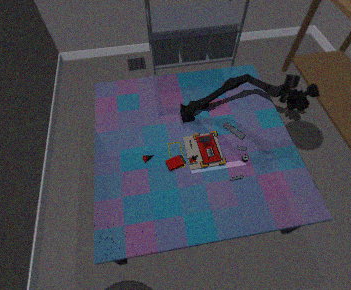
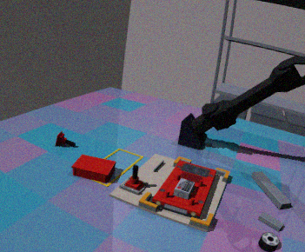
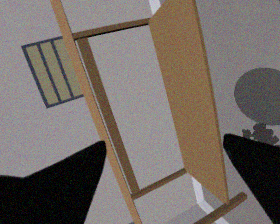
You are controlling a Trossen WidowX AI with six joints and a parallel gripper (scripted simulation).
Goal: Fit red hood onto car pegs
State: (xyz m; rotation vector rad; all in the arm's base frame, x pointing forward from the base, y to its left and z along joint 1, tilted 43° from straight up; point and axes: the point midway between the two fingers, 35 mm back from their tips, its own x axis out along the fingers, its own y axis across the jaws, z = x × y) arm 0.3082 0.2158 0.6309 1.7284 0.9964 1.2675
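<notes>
Right now my gripper tip is 820 mm to the left of the red hood, 300 mm above it and 10 mm past it. The rest, counted from my gripper tip: grey engine block 580 mm to the right, 300 mm below; then white jig board 600 mm to the right, 310 mm below, 40 mm behind; then small wheel 390 mm to the right, 310 mm below, 90 mm ahead.
</notes>
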